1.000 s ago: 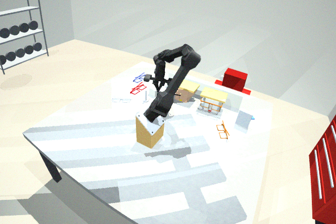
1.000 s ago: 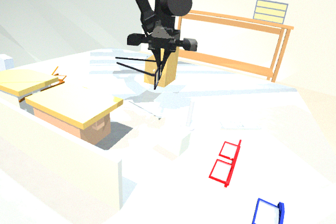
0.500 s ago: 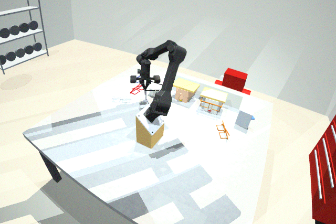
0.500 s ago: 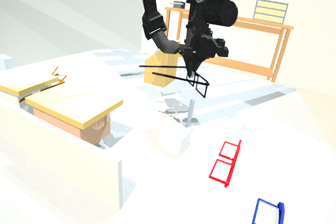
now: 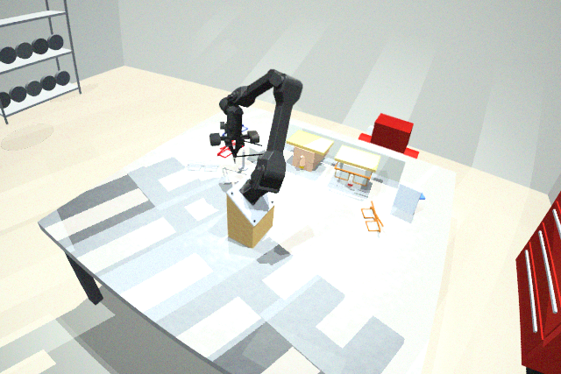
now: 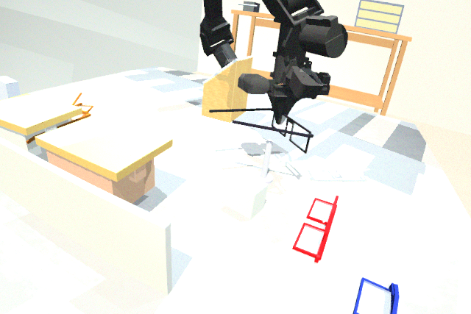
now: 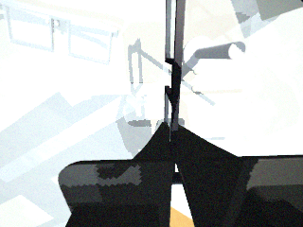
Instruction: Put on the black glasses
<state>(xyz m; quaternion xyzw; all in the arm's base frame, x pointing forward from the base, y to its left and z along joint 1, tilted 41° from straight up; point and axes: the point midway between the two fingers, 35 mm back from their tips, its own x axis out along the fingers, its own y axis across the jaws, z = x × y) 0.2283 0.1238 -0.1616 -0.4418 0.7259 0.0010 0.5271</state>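
The small post is 7 cm below my gripper tip and 7 cm ahead of it. Round my gripper tip: tan display head 23 cm ahead, 22 cm to the right, 4 cm below; grey box 68 cm to the right, 14 cm ahead, 4 cm below; low white wall 35 cm ahead, 34 cm to the right, 4 cm below.
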